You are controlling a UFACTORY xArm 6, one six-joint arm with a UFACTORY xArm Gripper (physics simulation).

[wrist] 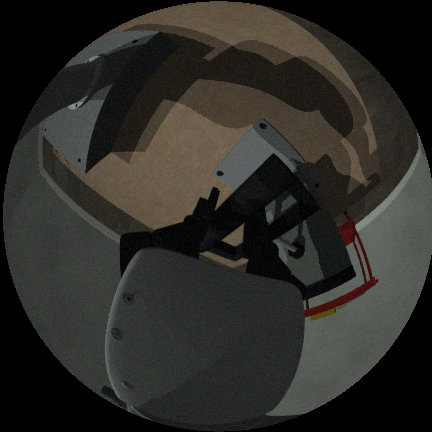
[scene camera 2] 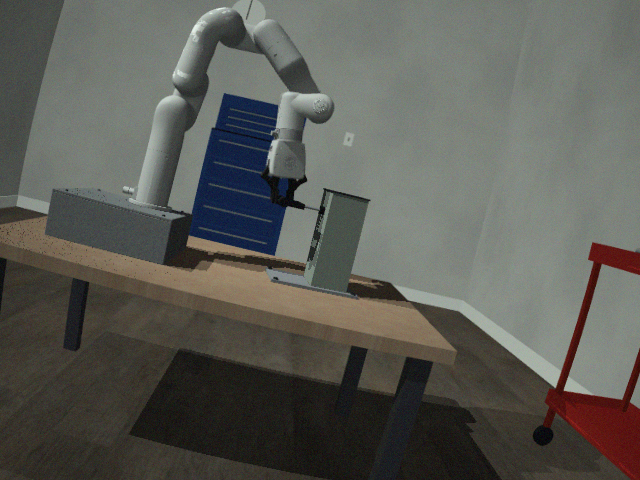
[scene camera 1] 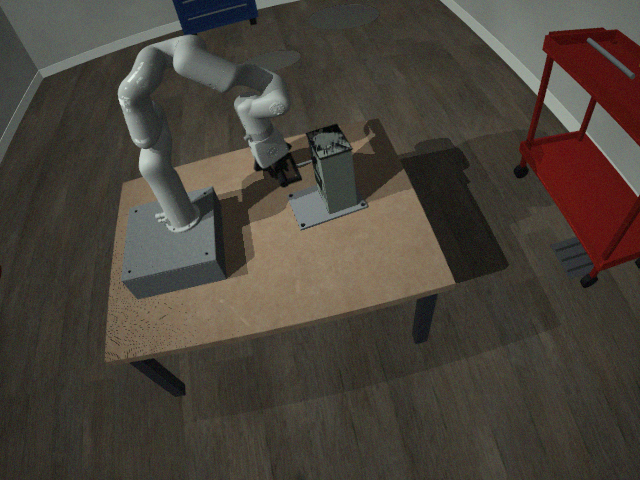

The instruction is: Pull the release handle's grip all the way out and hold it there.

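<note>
The release handle (scene camera 1: 295,168) (scene camera 2: 297,205) (wrist: 295,217) is a black frame with a thick round grip bar (wrist: 252,192) on its near side. It stands out from the upper front of an upright pale green housing (scene camera 1: 338,180) (scene camera 2: 338,242) (wrist: 327,245). A thin light rod (scene camera 1: 304,163) (scene camera 2: 311,208) (wrist: 285,244) shows between handle and housing. My gripper (scene camera 1: 280,175) (scene camera 2: 283,200) (wrist: 232,207) points down and is shut on the grip, high above the table. The fingers partly hide the grip, and its exact contact with them is dark.
The housing stands on a grey base plate (scene camera 1: 305,209) (scene camera 2: 289,279) (wrist: 245,150) bolted to the wooden table (scene camera 1: 310,268) (scene camera 2: 232,289) (wrist: 150,200). My arm's grey base block (scene camera 1: 170,253) (scene camera 2: 113,227) is at the left. A blue cabinet (scene camera 1: 214,15) (scene camera 2: 235,196) and red cart (scene camera 1: 568,160) (scene camera 2: 610,418) stand beyond the table.
</note>
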